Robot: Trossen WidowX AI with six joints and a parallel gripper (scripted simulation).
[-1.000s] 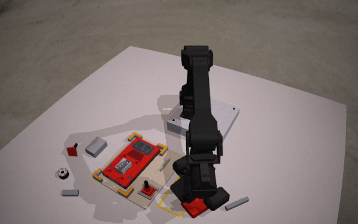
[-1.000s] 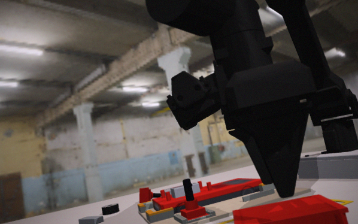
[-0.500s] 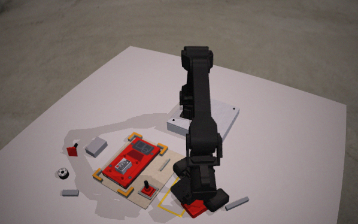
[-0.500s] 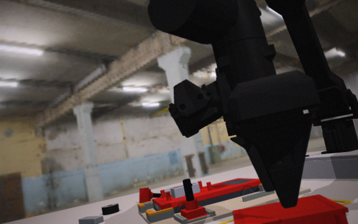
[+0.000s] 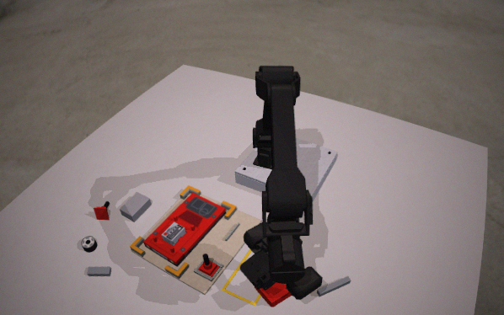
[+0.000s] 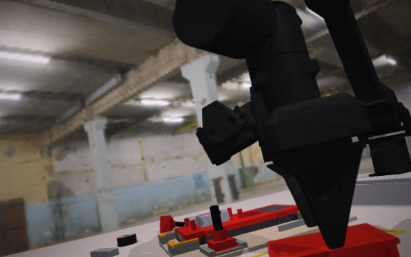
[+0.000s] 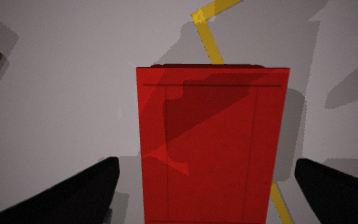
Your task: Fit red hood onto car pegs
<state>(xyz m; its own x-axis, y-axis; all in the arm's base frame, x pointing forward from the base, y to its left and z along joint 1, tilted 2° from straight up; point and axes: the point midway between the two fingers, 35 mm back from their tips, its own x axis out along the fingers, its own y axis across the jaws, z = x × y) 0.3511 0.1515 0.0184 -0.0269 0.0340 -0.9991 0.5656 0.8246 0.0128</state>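
Right now my gripper tip is 10 mm above the red hood. Also, from my gripper tip: black wheel (490 mm to the right, 70 mm ahead, 20 mm below); then grey engine block (270 mm to the right, 30 mm behind).
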